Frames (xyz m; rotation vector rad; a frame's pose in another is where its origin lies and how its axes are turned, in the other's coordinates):
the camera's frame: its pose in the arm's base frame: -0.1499 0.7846 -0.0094 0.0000 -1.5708 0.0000
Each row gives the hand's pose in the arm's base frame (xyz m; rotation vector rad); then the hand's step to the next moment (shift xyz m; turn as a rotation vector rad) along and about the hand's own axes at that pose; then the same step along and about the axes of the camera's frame.
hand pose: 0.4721 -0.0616 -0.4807 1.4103 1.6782 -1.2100
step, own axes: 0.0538 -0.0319 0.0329 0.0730 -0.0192 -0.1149
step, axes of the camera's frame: -0.0525 -0.0093 0.0464 -0.0163 0.1342 0.0249
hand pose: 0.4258 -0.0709 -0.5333 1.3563 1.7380 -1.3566
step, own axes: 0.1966 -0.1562 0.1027 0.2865 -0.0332 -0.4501
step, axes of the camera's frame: -0.1457 -0.0187 0.2281 -0.0800 0.5253 0.0589
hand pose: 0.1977 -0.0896 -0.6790 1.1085 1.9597 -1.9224
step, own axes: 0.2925 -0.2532 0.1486 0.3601 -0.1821 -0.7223
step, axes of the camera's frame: 0.0010 0.0019 0.4144 0.0328 0.8203 0.1026
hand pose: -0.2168 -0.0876 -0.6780 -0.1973 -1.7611 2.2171
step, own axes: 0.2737 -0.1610 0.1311 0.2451 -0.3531 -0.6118
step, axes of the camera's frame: 0.2087 -0.0020 0.2728 0.2155 0.7160 0.0007
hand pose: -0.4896 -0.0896 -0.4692 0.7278 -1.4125 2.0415
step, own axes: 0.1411 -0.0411 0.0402 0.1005 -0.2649 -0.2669
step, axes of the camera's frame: 0.1373 -0.0072 0.0656 0.1615 0.3446 -0.0818
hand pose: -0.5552 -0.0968 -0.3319 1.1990 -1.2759 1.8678
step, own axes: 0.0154 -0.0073 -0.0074 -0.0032 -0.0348 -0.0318
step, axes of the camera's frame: 0.0158 0.0092 0.0032 0.0069 0.0427 -0.0190
